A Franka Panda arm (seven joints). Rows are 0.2 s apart.
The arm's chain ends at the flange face. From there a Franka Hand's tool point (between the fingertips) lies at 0.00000 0.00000 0.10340 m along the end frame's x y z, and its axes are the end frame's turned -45 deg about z.
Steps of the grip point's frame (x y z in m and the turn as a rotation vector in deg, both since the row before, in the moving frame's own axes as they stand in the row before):
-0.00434 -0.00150 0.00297 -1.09 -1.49 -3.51
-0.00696 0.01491 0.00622 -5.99 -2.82 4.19
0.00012 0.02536 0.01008 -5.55 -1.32 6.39
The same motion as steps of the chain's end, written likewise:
-0.00372 -0.00130 0.00302 -1.82 -0.28 -3.51
0.00200 0.00411 0.00691 -6.23 2.24 4.19
0.01313 0.00881 0.01059 -4.86 2.99 6.39

